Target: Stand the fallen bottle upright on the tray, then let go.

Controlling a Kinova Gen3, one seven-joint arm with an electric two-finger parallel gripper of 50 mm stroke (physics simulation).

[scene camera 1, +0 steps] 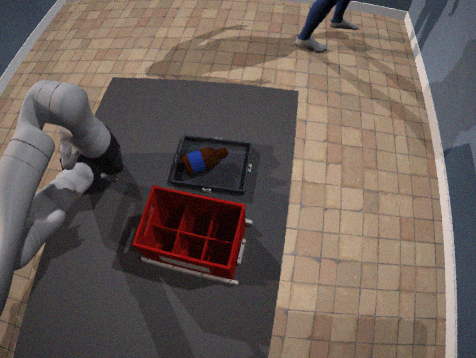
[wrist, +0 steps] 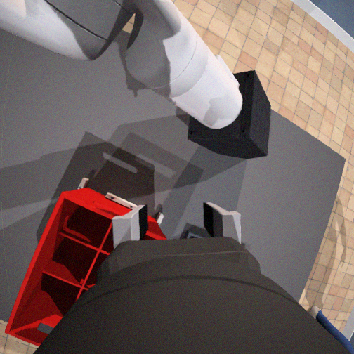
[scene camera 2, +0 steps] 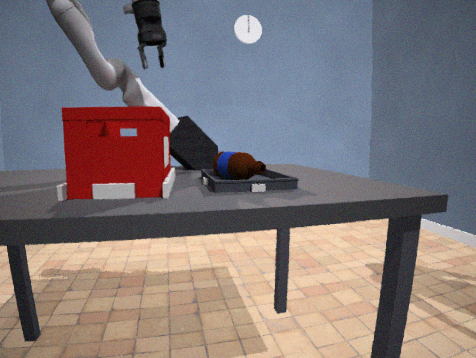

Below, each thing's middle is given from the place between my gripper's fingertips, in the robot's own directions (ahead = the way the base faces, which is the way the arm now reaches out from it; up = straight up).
Labels:
My hand is 180 mm short of the red crate (scene camera 2: 95, 153), 90 mm to the left of it and 240 mm above it. Round my hand: brown bottle (scene camera 2: 234, 165) 190 mm ahead, 190 mm to the left, 290 mm below; dark tray (scene camera 1: 230, 174) 220 mm ahead, 200 mm to the left, 320 mm below.

